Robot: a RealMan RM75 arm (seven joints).
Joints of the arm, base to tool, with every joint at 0 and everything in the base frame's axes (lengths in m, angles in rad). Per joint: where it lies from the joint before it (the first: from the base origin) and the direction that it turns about. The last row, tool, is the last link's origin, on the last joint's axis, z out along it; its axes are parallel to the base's.
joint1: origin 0 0 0.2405 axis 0 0 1
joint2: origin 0 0 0 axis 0 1 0
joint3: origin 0 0 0.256 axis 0 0 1
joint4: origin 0 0 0 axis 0 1 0
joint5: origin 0 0 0.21 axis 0 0 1
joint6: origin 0 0 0 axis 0 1 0
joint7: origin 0 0 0.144 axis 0 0 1
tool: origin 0 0 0
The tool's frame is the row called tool.
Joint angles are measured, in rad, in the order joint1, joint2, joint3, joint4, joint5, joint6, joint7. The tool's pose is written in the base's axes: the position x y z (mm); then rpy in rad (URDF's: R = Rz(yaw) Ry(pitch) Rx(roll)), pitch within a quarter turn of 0, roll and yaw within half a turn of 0. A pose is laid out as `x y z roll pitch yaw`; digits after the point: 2 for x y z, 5 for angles.
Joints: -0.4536, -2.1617, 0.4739, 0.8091, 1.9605, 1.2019, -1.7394
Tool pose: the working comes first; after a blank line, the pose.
Where each joint sits with the arm in this pose, in the base's axes (m; each line is computed from the numbers above, not from the rounded line before):
joint1: 0.0000 0.0000 0.2405
joint2: 0.0000 0.0000 0.2405
joint3: -0.1911 0.0932 0.0979
joint4: -0.1911 0.0932 0.0979
joint5: -0.3366 0.2413 0.1294
joint6: -0.3366 0.2413 0.1294
joint7: -0.3147 0.3547 0.0436
the tool: -0.3147 0.3547 0.0436

-314.66 354.74 43.55 -2.71856 -0.85789 0.84295
